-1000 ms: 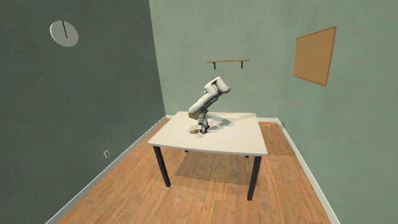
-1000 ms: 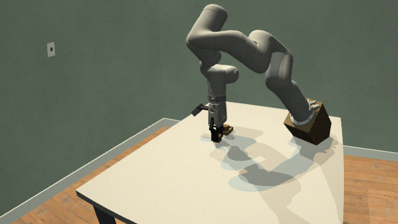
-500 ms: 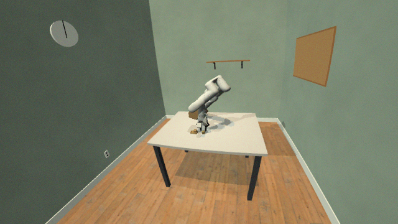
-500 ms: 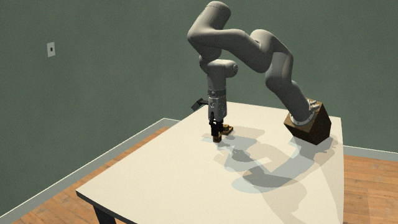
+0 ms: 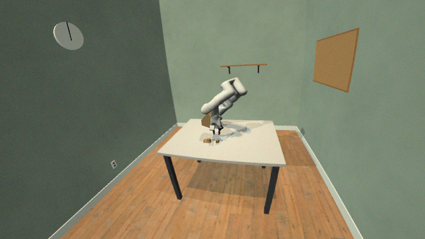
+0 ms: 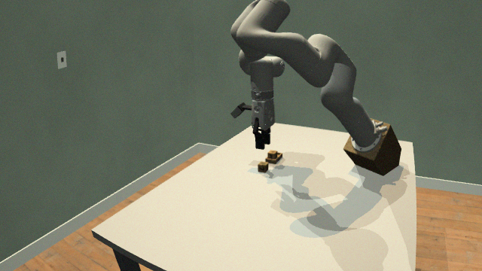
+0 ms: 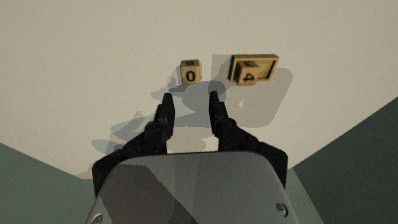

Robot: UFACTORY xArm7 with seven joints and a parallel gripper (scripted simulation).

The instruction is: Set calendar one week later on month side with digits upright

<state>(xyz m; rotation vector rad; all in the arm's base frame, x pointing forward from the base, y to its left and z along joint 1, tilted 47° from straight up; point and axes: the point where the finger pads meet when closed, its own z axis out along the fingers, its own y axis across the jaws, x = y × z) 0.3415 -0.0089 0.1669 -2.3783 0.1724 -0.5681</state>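
Right now my hand is 100 mm above the digit cube. The rest, counted from my hand: wooden calendar tray: 110 mm to the right, 100 mm below.
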